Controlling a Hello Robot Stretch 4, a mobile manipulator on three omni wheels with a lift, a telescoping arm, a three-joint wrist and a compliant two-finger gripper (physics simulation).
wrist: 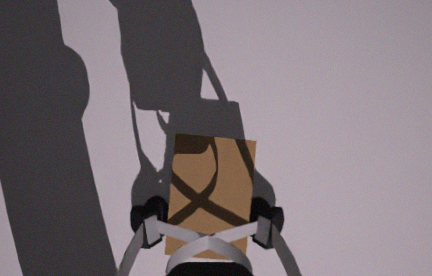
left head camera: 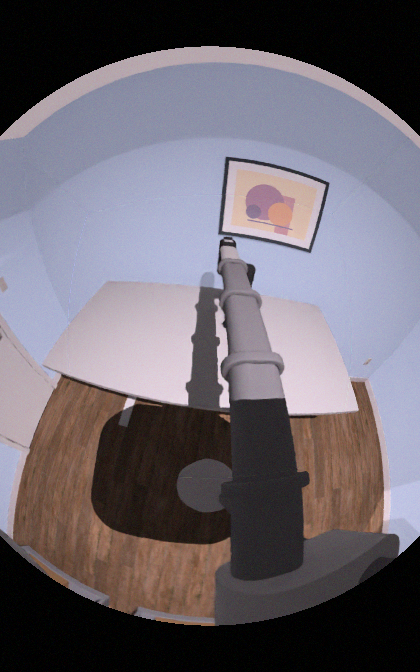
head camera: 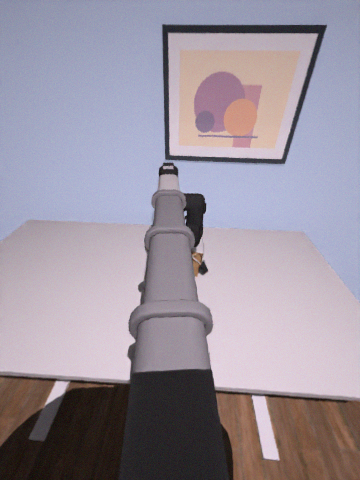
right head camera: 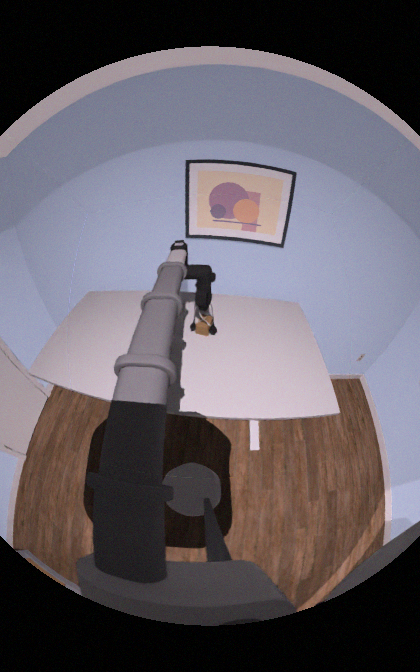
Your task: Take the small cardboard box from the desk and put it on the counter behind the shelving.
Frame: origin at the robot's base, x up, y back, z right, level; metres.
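Seen in the pictures: gripper, fingertip midpoint: (wrist: 207, 212).
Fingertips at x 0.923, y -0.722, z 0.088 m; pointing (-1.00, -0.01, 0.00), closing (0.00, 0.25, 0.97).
Observation:
A point is followed by its place in that frame.
The small cardboard box (head camera: 196, 268) @[x 0.966, y -0.691, z 0.104 m] (right head camera: 202, 328) (wrist: 212, 172) @[x 0.973, y -0.760, z 0.102 m] is plain brown and sits between the two fingertips over the white desk (head camera: 280, 310) @[x 0.923, y -0.521, z 0.374 m] (left head camera: 145, 335) (right head camera: 260, 360) (wrist: 350, 150) @[x 0.923, y -0.743, z 0.237 m]. My gripper (wrist: 207, 212) @[x 0.923, y -0.722, z 0.088 m] is shut on the box, with a dark fingertip pad against each long side. In the wrist view the box stands slightly askew, and its shadow falls on the desk. Whether its underside touches the desk is hard to tell. In the left head view my arm hides the box. The counter and the shelving cannot be made out for certain.
My extended arm (head camera: 170, 280) @[x 1.340, y -0.274, z 0.000 m] (left head camera: 250, 330) (right head camera: 152, 330) reaches over the desk. A framed picture (head camera: 240, 100) @[x 1.502, y -1.075, z 0.289 m] (left head camera: 275, 205) (right head camera: 240, 202) hangs on the blue wall behind. Grey-edged objects with tan surfaces (left head camera: 50, 571) show at the bottom left of the left head view.

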